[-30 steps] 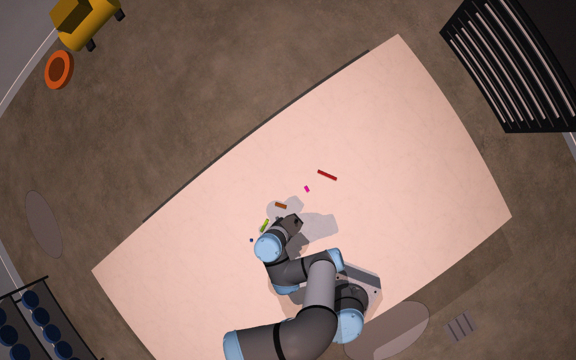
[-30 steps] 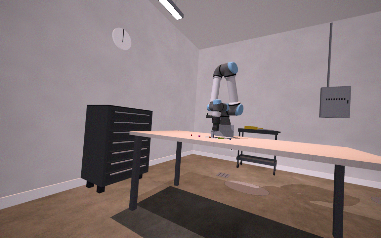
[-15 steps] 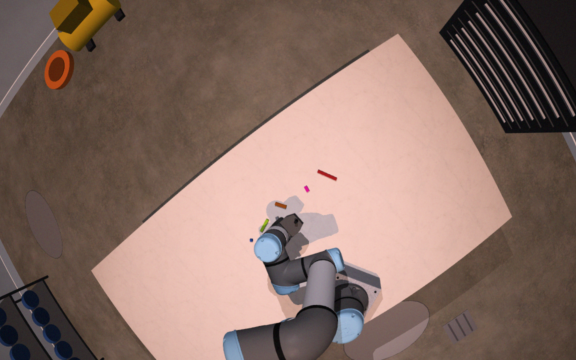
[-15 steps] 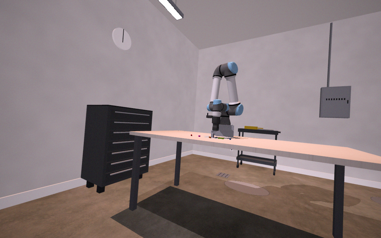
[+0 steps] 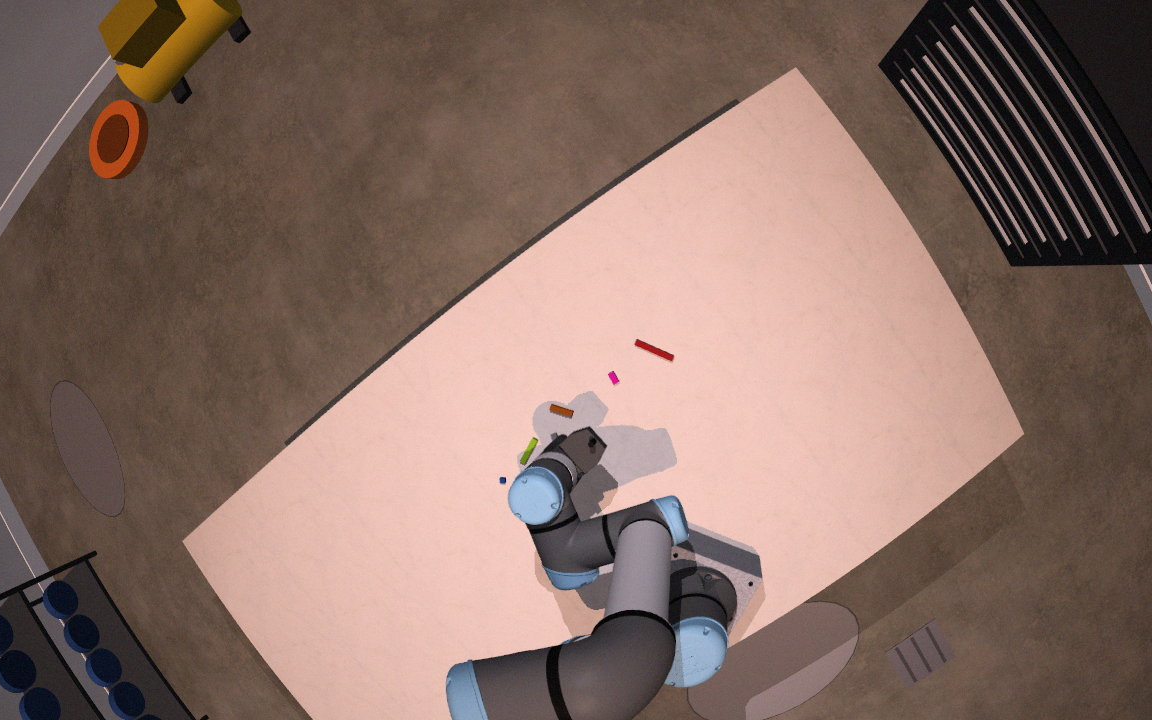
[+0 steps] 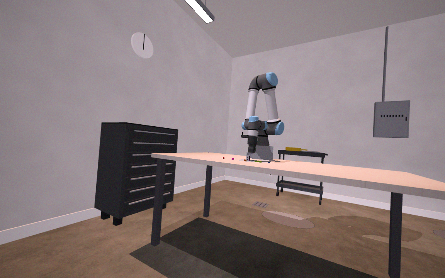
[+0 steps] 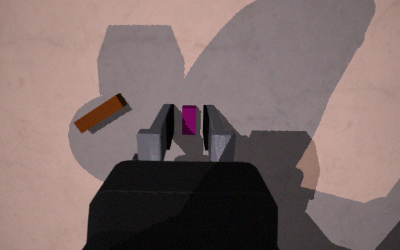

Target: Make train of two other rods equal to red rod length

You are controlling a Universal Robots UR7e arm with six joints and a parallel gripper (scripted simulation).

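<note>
My hand is 50 mm to the right of the grey rod, 20 mm short of it and 10 mm above it. The rest, counted from my hand: blue rod (170 mm to the left, 10 mm below); then orange rod (70 mm ahead, 10 mm to the left, 10 mm below); then lime rod (100 mm to the left, 30 mm ahead, 10 mm below).
</note>
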